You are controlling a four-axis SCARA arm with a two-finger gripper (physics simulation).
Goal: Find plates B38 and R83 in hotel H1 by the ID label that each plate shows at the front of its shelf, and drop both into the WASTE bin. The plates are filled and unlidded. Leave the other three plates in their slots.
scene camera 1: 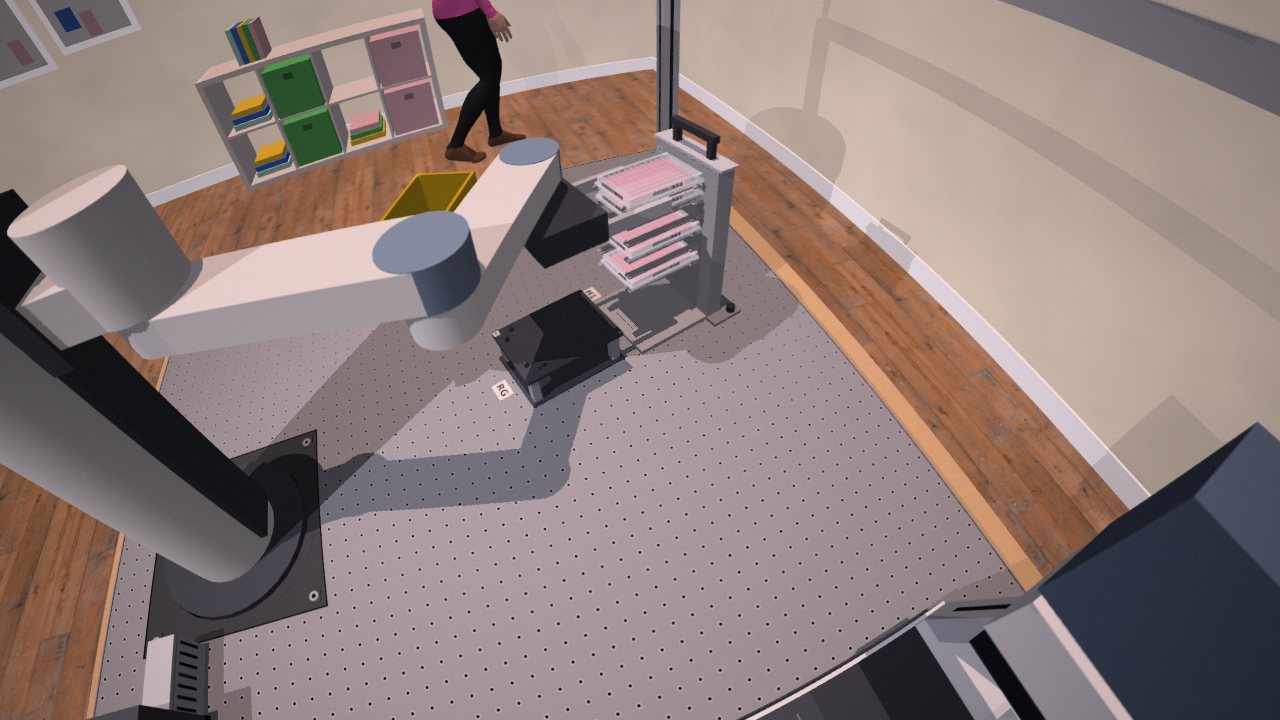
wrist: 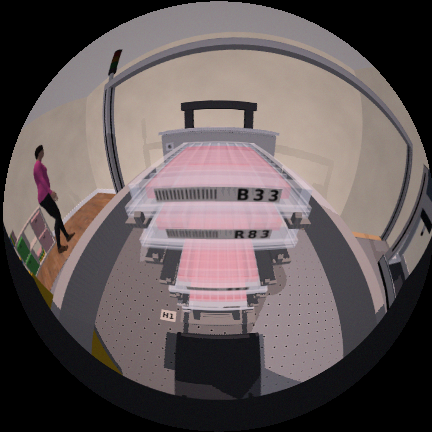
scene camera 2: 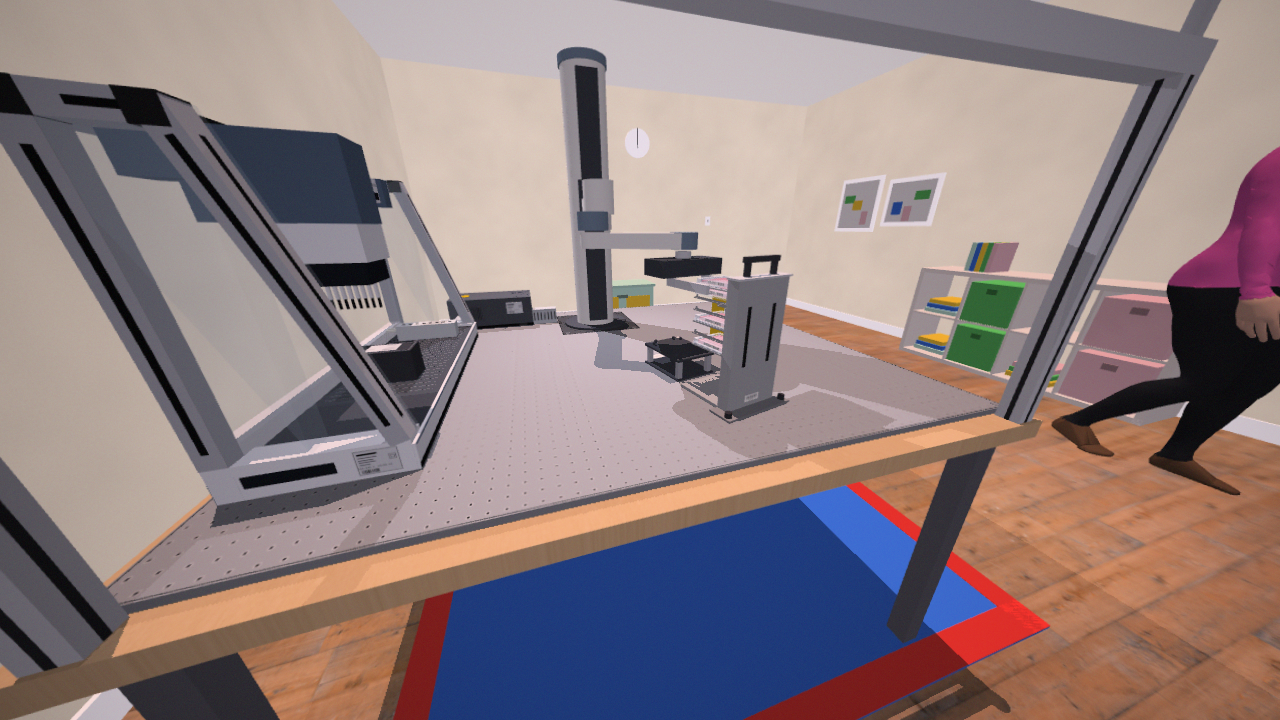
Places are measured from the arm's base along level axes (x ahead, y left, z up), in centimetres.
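Pixels of known places: gripper, fingertip midpoint: (scene camera 1: pixel 645 187) (wrist: pixel 218 175); arm's base, origin of the base link: (scene camera 1: pixel 240 539) (scene camera 2: pixel 595 324).
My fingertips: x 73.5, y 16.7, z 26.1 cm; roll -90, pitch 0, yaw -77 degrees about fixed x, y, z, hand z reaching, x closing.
Note:
Ahead of a thing's pixels: the offset from my fingertips to its top centre. "*": to the spot under its first point.
Hotel H1 (scene camera 1: pixel 716 237) (scene camera 2: pixel 753 358) (wrist: pixel 218 138) holds pink-filled plates. Plate B33 @(dx +0.7, dy +0.2, dz +1.8 cm) (scene camera 1: pixel 646 179) (wrist: pixel 220 165) is on top. Plate R83 @(dx +0.7, dy +0.2, dz -0.3 cm) (scene camera 1: pixel 685 200) (wrist: pixel 220 220) is close beneath it, raised off its shelf supports, level and inside the hotel. My gripper (scene camera 1: pixel 648 205) (wrist: pixel 218 175) is shut on R83 by its two long sides; the fingertips are largely hidden by B33. A third plate (scene camera 1: pixel 653 234) (wrist: pixel 218 262) and a fourth plate (scene camera 1: pixel 648 264) (wrist: pixel 218 296) sit lower, with labels I cannot read. No B38 label is readable. The yellow WASTE bin @(dx -30.0, dy +22.6, dz -4.8 cm) (scene camera 1: pixel 431 192) (wrist: pixel 104 352) is partly hidden.
The black regrip stand (scene camera 1: pixel 559 340) (scene camera 2: pixel 678 351) (wrist: pixel 218 357) is in front of the hotel, low down. The hotel's black handle @(* dx +8.0, dy +1.0, dz +6.4 cm) (scene camera 1: pixel 695 134) (wrist: pixel 218 106) rises above B33. The bin is to the left in the wrist view. A person (scene camera 1: pixel 478 71) (wrist: pixel 47 195) is beyond the table.

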